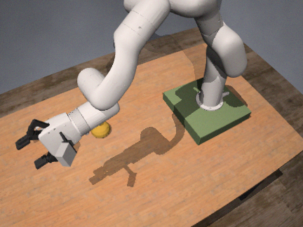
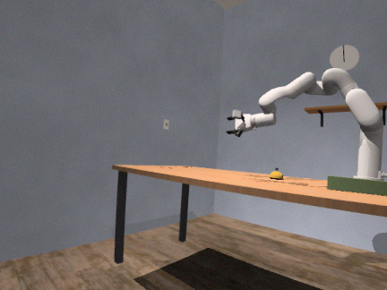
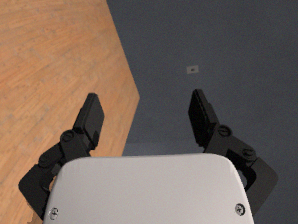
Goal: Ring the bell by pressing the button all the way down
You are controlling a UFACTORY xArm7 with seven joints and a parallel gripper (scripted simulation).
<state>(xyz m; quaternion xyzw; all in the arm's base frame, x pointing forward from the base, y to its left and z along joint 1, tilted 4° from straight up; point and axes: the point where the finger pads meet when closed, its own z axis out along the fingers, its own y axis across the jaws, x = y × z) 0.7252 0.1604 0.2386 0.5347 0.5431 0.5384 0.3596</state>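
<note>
Now: hand 23 cm past the dark button, 22 cm to the left of it and 26 cm above it. Also, from my hand: yellow bell: 23 cm behind, 22 cm to the right, 27 cm below.
</note>
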